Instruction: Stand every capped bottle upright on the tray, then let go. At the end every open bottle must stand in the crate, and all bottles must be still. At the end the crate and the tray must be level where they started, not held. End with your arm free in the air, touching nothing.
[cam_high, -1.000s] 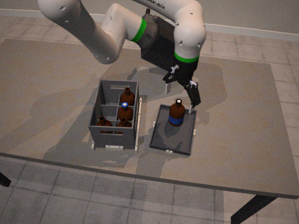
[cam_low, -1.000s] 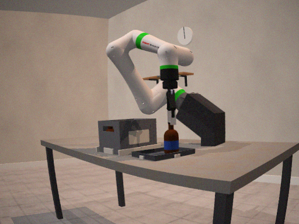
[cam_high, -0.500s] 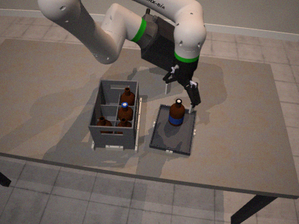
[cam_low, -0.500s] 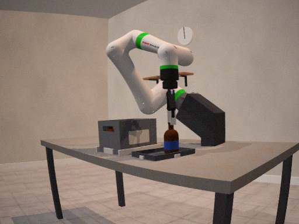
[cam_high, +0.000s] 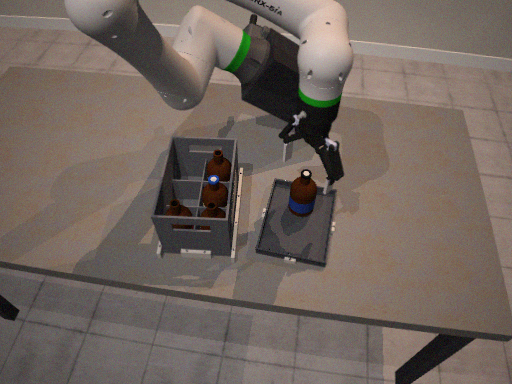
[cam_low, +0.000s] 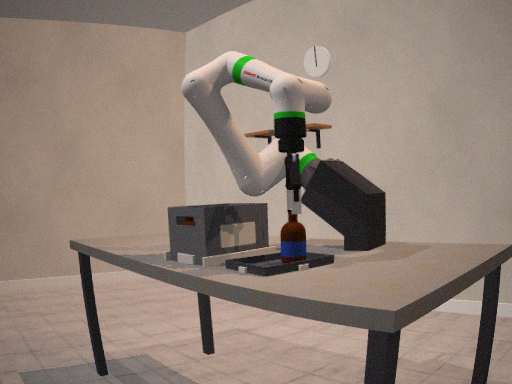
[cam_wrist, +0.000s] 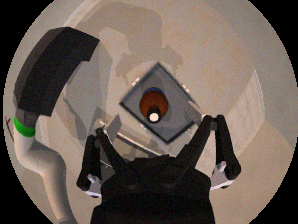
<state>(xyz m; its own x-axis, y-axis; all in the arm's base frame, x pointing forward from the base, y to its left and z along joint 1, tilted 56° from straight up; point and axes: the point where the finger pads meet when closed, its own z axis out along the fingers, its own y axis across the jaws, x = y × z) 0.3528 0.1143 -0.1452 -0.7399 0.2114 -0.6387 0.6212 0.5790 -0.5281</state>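
My gripper is now 80 mm above the white-capped bottle. Round my hand: open bottle (240 mm to the right, 70 mm below, 30 mm behind); grey crate (280 mm to the right, 80 mm below, 60 mm ahead); dark tray (150 mm below, 50 mm ahead, 10 mm to the right).
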